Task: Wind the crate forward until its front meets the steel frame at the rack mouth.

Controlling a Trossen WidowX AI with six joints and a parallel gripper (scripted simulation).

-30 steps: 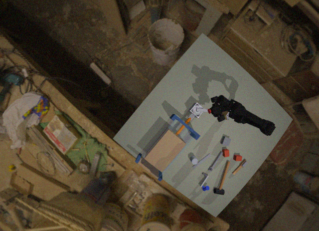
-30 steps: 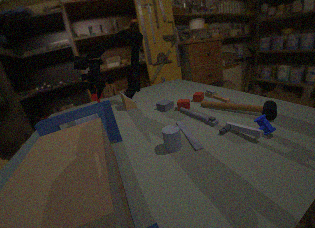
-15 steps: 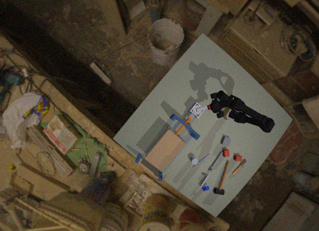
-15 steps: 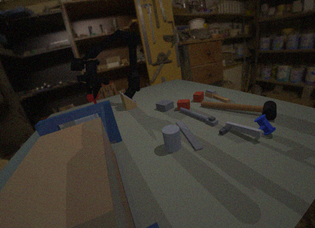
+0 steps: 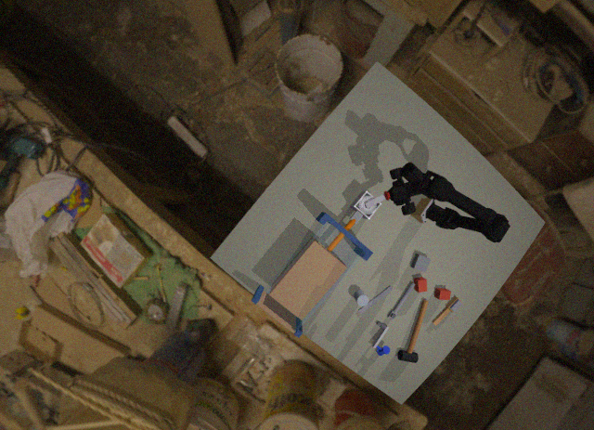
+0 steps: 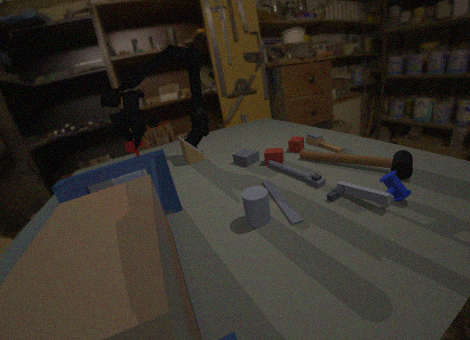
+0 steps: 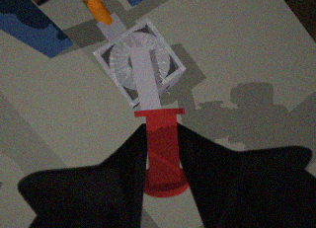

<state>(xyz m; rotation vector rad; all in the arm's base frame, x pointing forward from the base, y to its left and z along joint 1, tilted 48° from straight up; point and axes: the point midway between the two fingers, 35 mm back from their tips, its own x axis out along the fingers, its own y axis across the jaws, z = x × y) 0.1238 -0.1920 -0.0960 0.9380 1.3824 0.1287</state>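
Now: the red-knobbed handle 20 mm ahead of my gripper tip and 30 mm below it. Also, from my gripper tip: grey winch (70 mm ahead, 30 mm to the right, 100 mm below); blue steel frame (240 mm ahead, 30 mm below); red knob (10 mm behind, 10 mm to the left).
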